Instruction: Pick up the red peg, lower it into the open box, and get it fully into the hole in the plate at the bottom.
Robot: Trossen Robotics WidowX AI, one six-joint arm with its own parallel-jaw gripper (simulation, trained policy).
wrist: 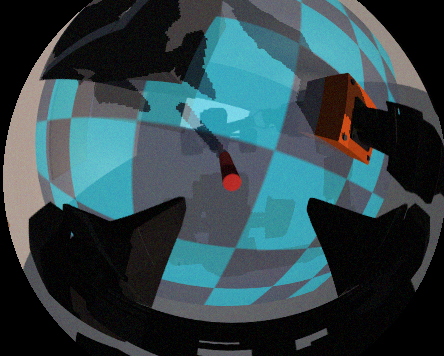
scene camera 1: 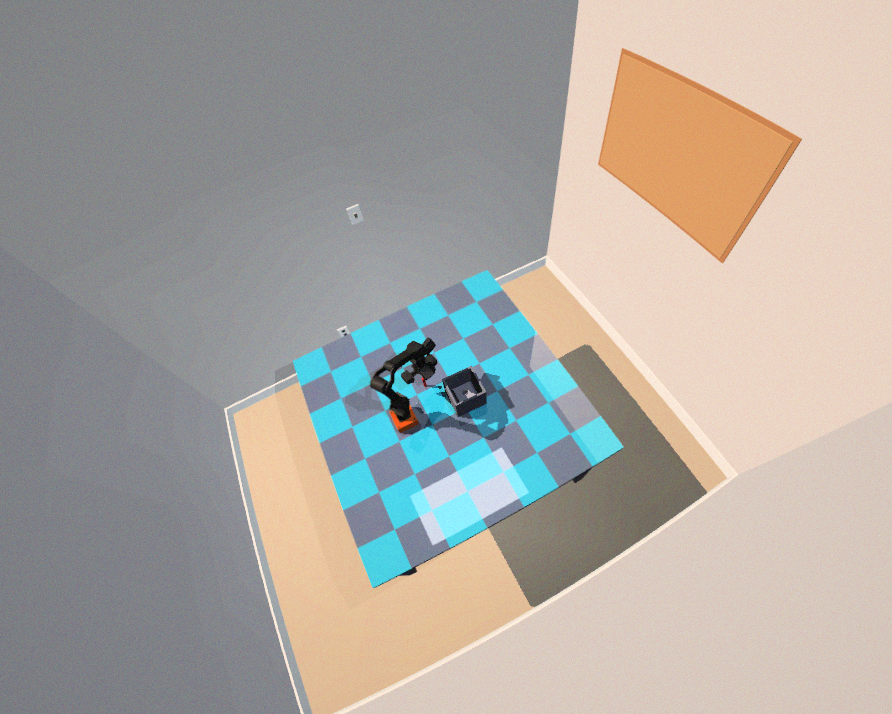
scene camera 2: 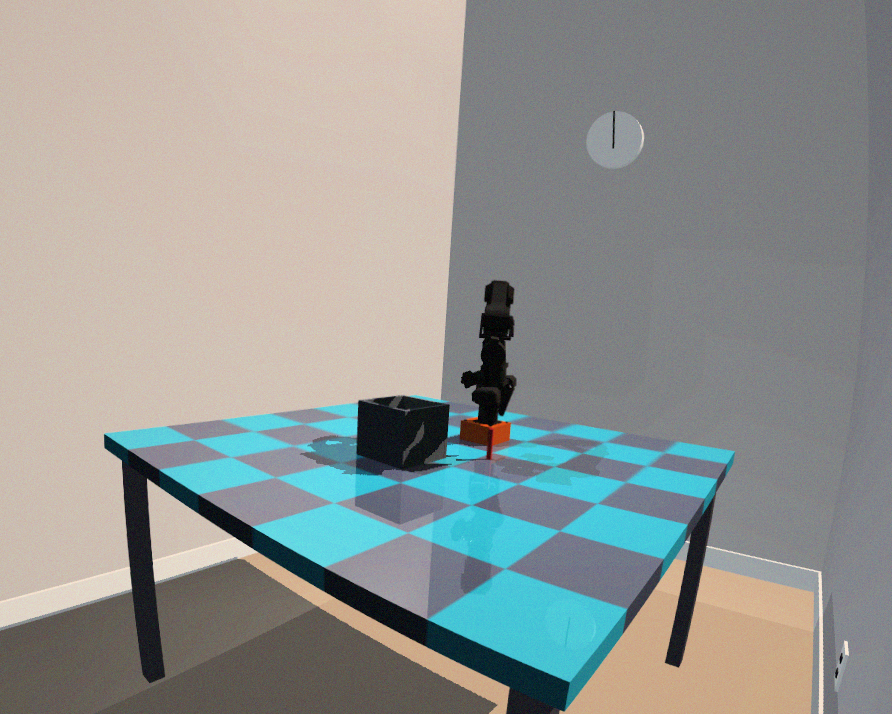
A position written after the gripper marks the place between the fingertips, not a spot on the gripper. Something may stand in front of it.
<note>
In view: the gripper [scene camera 2: 496, 420] and a dark box [scene camera 2: 402, 431].
The dark box is seen too in the wrist view [wrist: 157, 48] and in scene camera 1 [scene camera 1: 468, 374]. The gripper is seen too in the wrist view [wrist: 250, 205].
</note>
